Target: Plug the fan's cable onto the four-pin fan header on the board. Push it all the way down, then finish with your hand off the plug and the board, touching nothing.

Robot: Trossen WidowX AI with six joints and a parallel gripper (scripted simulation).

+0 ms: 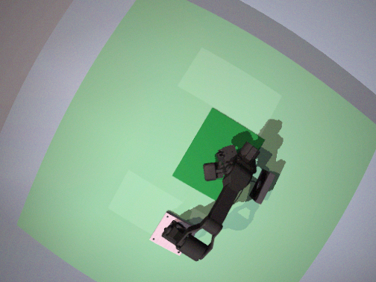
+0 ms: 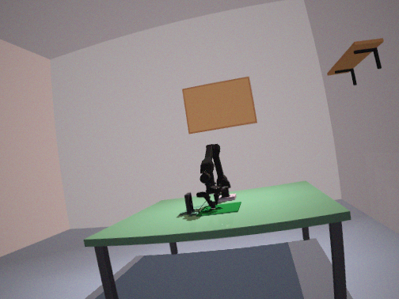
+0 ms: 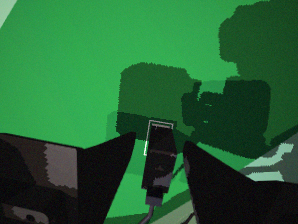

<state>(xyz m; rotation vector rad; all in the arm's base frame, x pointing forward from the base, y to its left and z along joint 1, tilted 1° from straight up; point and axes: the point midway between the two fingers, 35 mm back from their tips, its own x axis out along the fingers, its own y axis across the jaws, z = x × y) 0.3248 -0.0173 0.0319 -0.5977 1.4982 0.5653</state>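
Right now my gripper tip is 1 cm to the left of the dark grey fan plug and 1 cm below it. Also, from my gripper tip: four-pin header (2 cm below, 1 cm to the right, 1 cm behind); dark green board (4 cm to the left, 4 cm below, 1 cm ahead); black fan (14 cm to the right, 4 cm above, 1 cm ahead).
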